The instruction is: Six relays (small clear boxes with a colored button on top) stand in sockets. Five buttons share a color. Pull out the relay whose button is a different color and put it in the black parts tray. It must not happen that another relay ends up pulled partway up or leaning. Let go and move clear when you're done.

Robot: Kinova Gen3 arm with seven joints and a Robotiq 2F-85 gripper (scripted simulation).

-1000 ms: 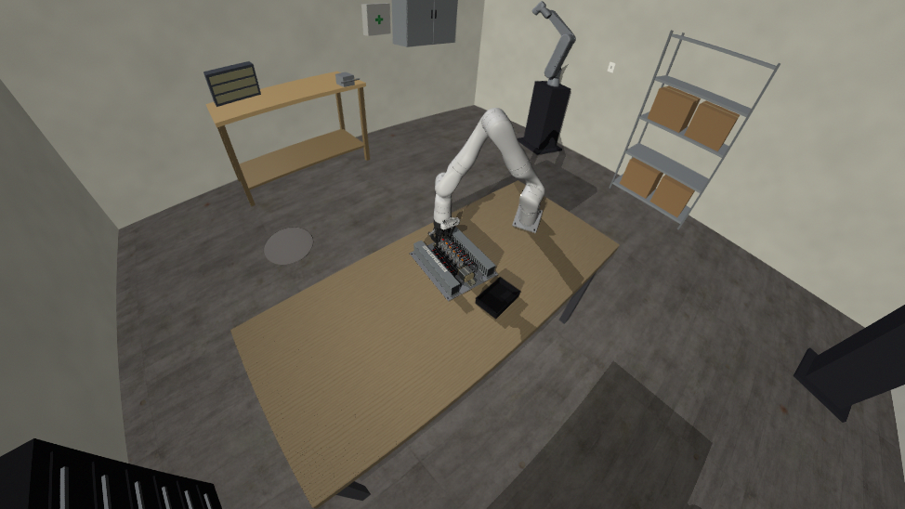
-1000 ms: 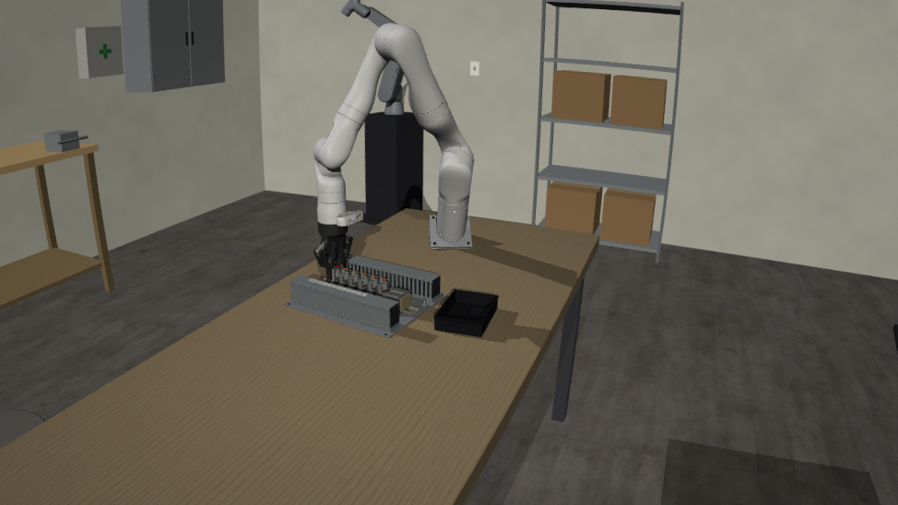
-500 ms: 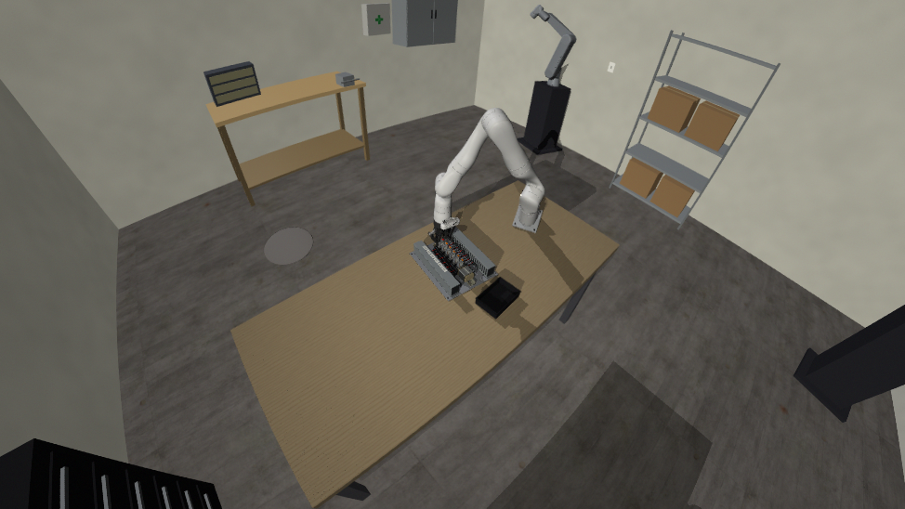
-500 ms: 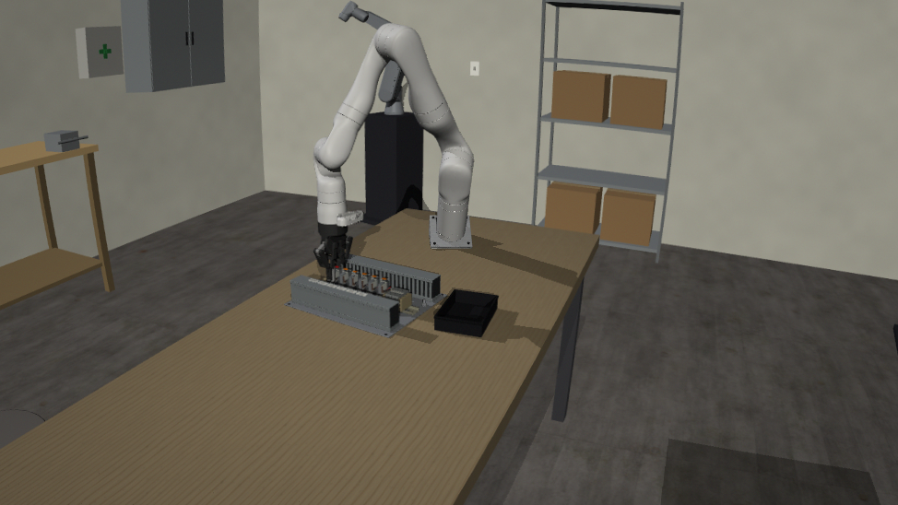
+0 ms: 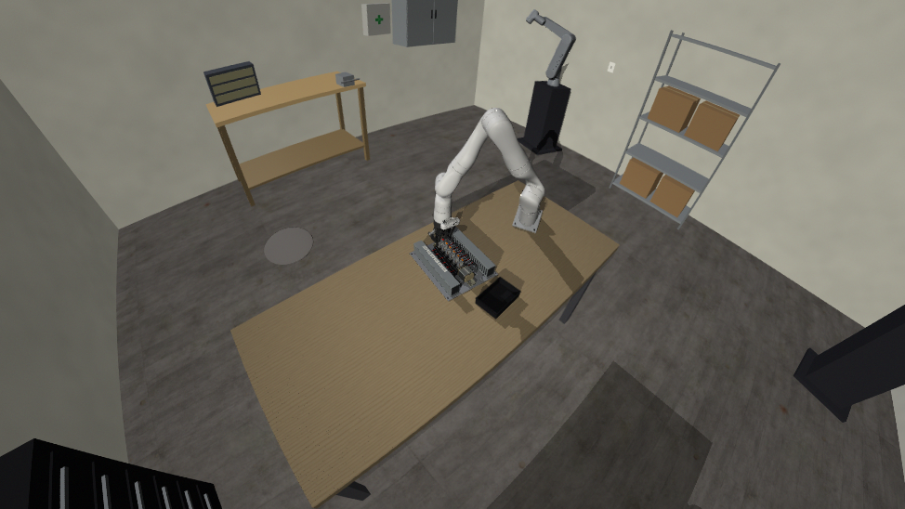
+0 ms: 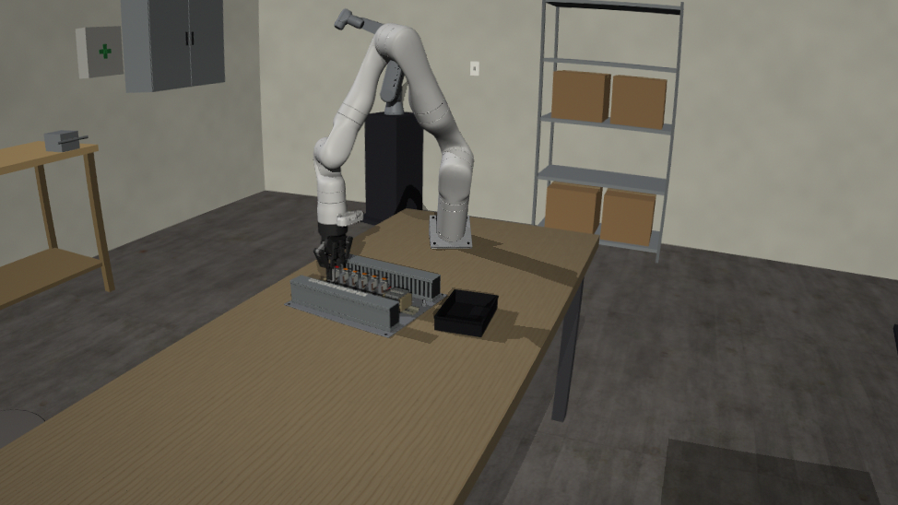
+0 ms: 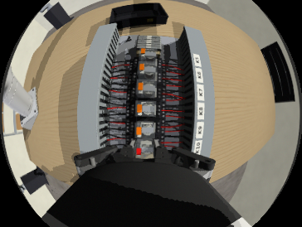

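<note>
The relay lies 10 mm below my hand. Round my hand: black parts tray 350 mm to the left, 80 mm behind, 40 mm below.
</note>
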